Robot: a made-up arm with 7 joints.
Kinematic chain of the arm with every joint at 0, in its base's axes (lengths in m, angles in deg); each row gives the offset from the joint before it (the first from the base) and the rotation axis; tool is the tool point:
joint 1: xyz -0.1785 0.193 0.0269 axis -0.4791 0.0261 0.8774
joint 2: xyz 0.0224 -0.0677 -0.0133 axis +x
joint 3: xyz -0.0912 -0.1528 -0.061 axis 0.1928 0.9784 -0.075
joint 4: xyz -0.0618 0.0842 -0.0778 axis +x
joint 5: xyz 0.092 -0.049 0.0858 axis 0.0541 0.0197 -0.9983
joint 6: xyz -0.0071 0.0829 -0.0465 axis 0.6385 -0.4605 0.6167
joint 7: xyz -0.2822 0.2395 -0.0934 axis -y
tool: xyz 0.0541 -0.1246 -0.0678
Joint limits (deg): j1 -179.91..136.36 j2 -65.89..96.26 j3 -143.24..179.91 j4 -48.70..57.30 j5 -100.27..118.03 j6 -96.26..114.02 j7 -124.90..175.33
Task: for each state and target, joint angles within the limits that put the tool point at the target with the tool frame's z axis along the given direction. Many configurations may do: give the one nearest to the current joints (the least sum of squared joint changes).
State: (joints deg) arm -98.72 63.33 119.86 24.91 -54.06 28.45 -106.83
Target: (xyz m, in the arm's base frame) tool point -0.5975 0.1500 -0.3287 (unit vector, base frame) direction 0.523 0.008 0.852
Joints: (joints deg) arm -65.95 58.80 133.24 6.21 -70.02 -13.24 -85.29
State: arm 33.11 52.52 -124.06 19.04 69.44 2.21 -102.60
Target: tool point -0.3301 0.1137 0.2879 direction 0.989 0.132 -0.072
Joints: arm 36.91 74.22 -106.31 49.07 99.67 11.65 -124.90
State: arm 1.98 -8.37 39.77 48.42 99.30 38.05 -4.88
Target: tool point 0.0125 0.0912 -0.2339 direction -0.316 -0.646 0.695
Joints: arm -17.48 -28.40 24.86 57.30 115.42 21.32 -17.80
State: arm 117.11 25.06 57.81 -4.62 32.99 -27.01 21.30
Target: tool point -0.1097 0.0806 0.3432 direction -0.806 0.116 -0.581
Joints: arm 136.36 31.88 78.97 -34.04 2.39 -36.63 3.91
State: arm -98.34 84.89 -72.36 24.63 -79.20 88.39 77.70
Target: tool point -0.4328 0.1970 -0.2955 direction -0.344 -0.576 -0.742
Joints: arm -67.49 36.19 -73.63 -37.81 -100.27 90.88 105.03
